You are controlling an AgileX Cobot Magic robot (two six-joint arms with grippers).
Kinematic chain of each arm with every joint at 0, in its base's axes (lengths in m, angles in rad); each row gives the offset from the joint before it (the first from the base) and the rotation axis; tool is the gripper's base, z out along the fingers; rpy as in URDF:
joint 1: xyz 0 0 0.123 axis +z
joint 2: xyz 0 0 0 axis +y
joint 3: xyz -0.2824 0 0.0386 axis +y
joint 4: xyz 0.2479 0 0.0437 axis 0.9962 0 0.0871
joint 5: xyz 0 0 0 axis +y
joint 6: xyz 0.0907 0 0.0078 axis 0.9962 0 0.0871
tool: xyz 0 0 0 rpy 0 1.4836 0
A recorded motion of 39 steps. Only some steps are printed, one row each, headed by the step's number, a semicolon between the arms.
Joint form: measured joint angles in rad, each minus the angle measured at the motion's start. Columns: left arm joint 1, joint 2, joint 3, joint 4, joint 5, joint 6; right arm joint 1, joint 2, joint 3, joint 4, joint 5, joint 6.
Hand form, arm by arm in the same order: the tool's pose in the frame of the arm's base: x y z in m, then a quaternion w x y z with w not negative. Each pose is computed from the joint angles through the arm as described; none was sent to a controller.
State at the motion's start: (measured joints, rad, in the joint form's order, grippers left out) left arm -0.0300 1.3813 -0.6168 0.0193 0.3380 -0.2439; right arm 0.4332 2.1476 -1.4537 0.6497 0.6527 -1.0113
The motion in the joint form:
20: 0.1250 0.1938 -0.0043 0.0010 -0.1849 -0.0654; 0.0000 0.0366 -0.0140 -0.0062 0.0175 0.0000
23: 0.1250 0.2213 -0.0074 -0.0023 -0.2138 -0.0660; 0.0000 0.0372 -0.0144 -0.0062 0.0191 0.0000
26: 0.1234 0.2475 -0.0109 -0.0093 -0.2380 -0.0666; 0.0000 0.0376 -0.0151 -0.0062 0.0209 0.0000
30: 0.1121 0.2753 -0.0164 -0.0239 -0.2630 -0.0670; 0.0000 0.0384 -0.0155 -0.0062 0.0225 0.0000
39: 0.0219 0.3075 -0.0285 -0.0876 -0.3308 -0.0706; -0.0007 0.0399 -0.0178 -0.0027 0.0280 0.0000
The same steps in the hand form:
20: 0.2652 0.0256 0.1507 0.27085 -0.18415 0.94451 -0.02489; 0.3857 0.2158 0.1233 0.18800 -0.45708 0.85004 0.18210
23: 0.2689 0.0258 0.1454 0.27291 -0.18570 0.94359 -0.02610; 0.3857 0.2159 0.1231 0.18723 -0.45728 0.85003 0.18248
26: 0.2722 0.0256 0.1402 0.27344 -0.18830 0.94286 -0.02794; 0.3856 0.2160 0.1230 0.18662 -0.45752 0.84994 0.18290
30: 0.2763 0.0227 0.1349 0.27426 -0.18976 0.94219 -0.03232; 0.3856 0.2160 0.1228 0.18576 -0.45771 0.84994 0.18330
39: 0.2859 -0.0024 0.1318 0.29327 -0.17766 0.93757 -0.05830; 0.3857 0.2161 0.1227 0.18417 -0.45692 0.85019 0.18570

